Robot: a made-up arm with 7 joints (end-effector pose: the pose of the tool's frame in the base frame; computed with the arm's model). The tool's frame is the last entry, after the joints.
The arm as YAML. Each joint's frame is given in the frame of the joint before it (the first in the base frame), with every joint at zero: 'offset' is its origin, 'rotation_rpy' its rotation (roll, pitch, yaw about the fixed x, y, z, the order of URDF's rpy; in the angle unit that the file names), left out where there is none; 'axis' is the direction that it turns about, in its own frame. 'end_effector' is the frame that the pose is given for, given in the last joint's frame.
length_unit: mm
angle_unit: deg
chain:
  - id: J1
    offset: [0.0, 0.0, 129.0]
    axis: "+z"
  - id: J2
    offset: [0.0, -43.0, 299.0]
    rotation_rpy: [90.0, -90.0, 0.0]
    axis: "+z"
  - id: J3
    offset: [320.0, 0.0, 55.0]
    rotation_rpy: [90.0, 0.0, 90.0]
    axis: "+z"
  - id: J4
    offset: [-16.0, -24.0, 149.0]
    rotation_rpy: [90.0, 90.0, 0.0]
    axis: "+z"
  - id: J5
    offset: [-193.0, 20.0, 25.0]
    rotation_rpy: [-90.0, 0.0, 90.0]
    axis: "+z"
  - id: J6
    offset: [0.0, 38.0, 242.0]
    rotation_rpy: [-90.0, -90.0, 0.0]
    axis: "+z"
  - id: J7
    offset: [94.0, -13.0, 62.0]
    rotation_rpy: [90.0, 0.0, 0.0]
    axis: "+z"
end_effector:
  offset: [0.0, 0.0, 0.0]
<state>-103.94 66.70 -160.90 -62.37 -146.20 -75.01 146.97</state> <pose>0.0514 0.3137 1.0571 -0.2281 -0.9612 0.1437 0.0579</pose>
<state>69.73 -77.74 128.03 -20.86 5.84 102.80 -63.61</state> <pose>0.5247 0.7150 0.4179 -0.7454 0.1766 -0.3435 0.5433</pose>
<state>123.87 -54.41 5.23 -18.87 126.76 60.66 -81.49</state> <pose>-0.3789 0.6612 1.0308 -0.0089 -0.2155 0.0007 0.9765</pose>
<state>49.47 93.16 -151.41 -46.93 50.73 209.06 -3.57</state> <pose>-0.4853 -0.6001 0.5523 -0.7630 0.2218 0.1523 0.5878</pose>
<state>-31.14 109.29 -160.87 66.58 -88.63 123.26 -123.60</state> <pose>-0.6914 0.0311 -0.0684 0.9001 -0.0403 -0.2752 0.3352</pose>
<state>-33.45 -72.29 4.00 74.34 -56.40 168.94 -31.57</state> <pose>0.5873 -0.4560 0.3353 0.4866 0.4084 0.7387 0.2253</pose>
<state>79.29 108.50 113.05 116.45 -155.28 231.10 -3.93</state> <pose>-0.2774 -0.2636 0.0507 -0.4729 0.4340 -0.6001 0.4773</pose>
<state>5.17 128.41 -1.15 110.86 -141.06 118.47 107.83</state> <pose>-0.5187 0.0300 0.5307 -0.0096 0.1504 0.9548 0.2562</pose>
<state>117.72 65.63 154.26 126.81 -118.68 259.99 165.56</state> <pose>0.1581 -0.4585 0.2100 0.0411 0.2767 0.2516 0.9265</pose>
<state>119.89 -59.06 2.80 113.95 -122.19 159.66 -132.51</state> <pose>-0.3161 0.4292 0.3227 0.8147 0.1500 -0.3590 0.4300</pose>
